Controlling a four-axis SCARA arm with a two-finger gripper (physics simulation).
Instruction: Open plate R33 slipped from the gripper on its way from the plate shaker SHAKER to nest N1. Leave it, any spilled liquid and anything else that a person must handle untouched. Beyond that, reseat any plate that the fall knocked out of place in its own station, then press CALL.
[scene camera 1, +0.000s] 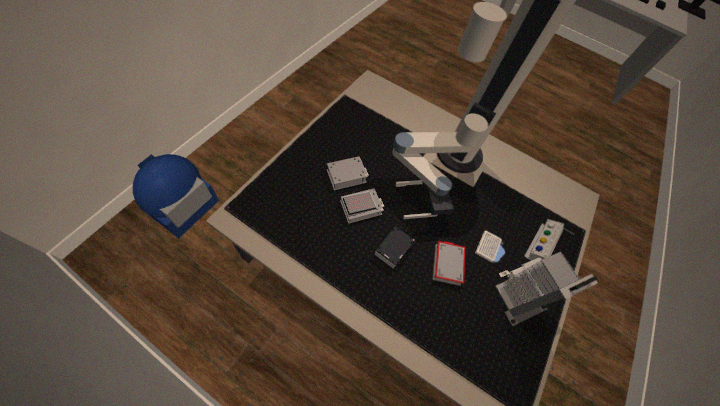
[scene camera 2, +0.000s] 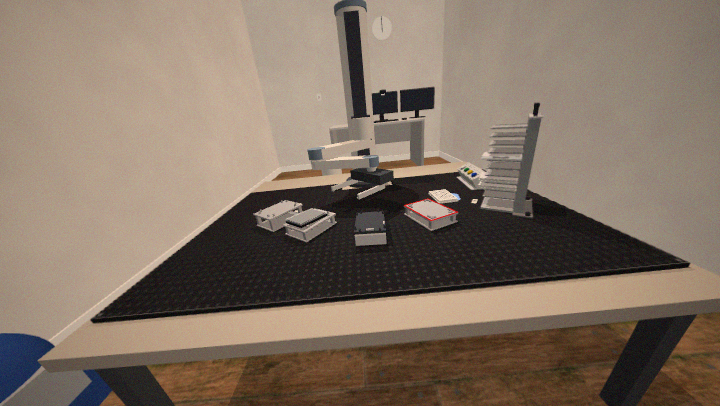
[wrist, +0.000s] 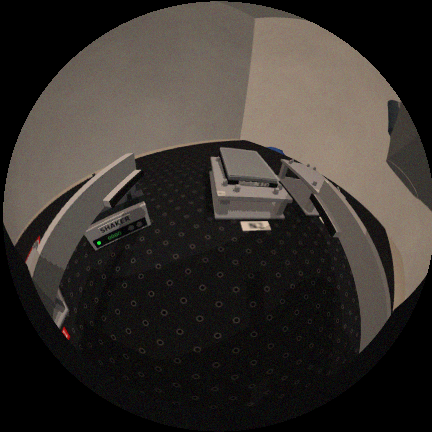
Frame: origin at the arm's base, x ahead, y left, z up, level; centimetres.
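Where they show: gripper, fingertip midpoint: (scene camera 1: 399, 200) (scene camera 2: 344, 192) (wrist: 230, 168); arm's base, link origin: (scene camera 1: 459, 154).
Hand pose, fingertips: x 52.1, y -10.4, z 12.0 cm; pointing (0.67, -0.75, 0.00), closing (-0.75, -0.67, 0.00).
Note:
Things, the pixels of their top centre, and the offset from my fingertips. "pt": a spot on its surface instead.
- nest N2, surface spot: (wrist: 250, 206) pt dz -10.2, dx +3.0, dy -10.4 cm
- plate, top centre: (wrist: 246, 157) (scene camera 2: 306, 214) (scene camera 1: 360, 201) dz -3.9, dx +8.6, dy -14.4 cm
- Nest N1, top centre: (wrist: 315, 172) (scene camera 2: 277, 206) (scene camera 1: 347, 168) dz -4.1, dx -2.6, dy -28.8 cm
- dark-topped SHAKER, surface spot: (wrist: 117, 227) pt dz -8.4, dx +9.4, dy +9.2 cm
- Off-white open plate R33, top centre: (scene camera 1: 489, 245) (scene camera 2: 442, 194) dz -9.3, dx -10.3, dy +43.8 cm
- button panel, top centre: (scene camera 1: 552, 237) (scene camera 2: 473, 167) dz -2.3, dx -26.6, dy +65.2 cm
- red-bordered nest, top centre: (scene camera 2: 429, 207) (scene camera 1: 451, 261) dz -6.1, dx +8.5, dy +31.9 cm
My gripper (scene camera 1: 401, 200) (scene camera 2: 345, 193) (wrist: 230, 168) is open and empty, above the mat on the arm's side of nest N2 (scene camera 1: 368, 215) (scene camera 2: 308, 233) (wrist: 250, 206). A plate (scene camera 1: 360, 202) (scene camera 2: 306, 217) (wrist: 247, 164) lies askew on N2, looking tipped against its pins. Nest N1 (scene camera 1: 346, 169) (scene camera 2: 278, 211) (wrist: 305, 173) holds no plate. The dark-topped SHAKER (scene camera 1: 394, 246) (scene camera 2: 370, 221) (wrist: 117, 227) has no plate on it. Off-white open plate R33 (scene camera 1: 489, 245) (scene camera 2: 442, 195) lies on the mat beside blue liquid (scene camera 1: 499, 253) (scene camera 2: 456, 196). The button panel (scene camera 1: 544, 239) (scene camera 2: 468, 174) has coloured buttons; CALL is unreadable.
A red-bordered nest (scene camera 1: 449, 262) (scene camera 2: 431, 209) stands between the SHAKER and R33. A tall plate rack (scene camera 1: 582, 285) (scene camera 2: 526, 166) stands near the button panel, with a small white tag (scene camera 1: 504, 273) (scene camera 2: 474, 201) beside it. A blue bin (scene camera 1: 168, 189) (scene camera 2: 22, 360) stands off the table.

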